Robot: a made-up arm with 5 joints.
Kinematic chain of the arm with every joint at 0, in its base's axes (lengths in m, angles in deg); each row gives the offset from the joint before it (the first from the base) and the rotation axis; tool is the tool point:
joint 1: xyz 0 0 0.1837 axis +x
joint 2: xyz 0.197 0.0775 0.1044 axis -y
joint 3: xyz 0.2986 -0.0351 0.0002 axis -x
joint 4: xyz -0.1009 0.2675 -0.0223 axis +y
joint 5: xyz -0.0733 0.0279 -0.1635 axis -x
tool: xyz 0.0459 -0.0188 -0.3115
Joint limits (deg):
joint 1: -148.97..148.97
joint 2: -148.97..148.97
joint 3: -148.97..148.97
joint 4: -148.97..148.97
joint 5: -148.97..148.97
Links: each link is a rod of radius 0.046 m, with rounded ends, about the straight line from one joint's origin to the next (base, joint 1, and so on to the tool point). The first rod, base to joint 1, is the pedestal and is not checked.
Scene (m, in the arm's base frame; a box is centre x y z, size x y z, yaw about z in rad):
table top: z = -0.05
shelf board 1: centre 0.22 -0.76 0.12 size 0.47 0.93 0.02 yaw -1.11
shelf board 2: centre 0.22 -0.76 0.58 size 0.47 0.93 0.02 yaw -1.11
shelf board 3: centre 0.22 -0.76 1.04 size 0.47 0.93 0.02 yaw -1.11
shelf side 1: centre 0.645 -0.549 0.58 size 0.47 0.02 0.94 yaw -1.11
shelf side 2: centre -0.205 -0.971 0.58 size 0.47 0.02 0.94 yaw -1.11
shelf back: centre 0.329 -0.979 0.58 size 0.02 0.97 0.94 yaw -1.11
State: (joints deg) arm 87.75 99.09 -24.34 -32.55 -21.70
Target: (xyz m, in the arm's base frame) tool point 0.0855 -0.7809 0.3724
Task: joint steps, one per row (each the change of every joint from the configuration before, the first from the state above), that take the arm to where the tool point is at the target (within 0.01 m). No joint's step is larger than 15 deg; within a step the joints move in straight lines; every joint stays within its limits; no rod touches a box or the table.
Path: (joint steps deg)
1: 1.14 9.98 -12.64 -13.06 -2.25
2: 1.13 9.97 -12.64 -13.05 -2.26
3: 1.14 9.98 -12.64 -13.06 -2.25
4: 1.13 9.97 -12.64 -13.06 -2.26
5: 1.14 9.98 -12.64 -13.05 -2.25
6: 5.44 -7.65 13.48 13.30 7.13
7: 5.44 -7.66 13.48 13.30 7.14
8: 5.45 -7.65 13.47 13.31 7.14
9: 5.44 -7.66 13.48 13.30 7.14

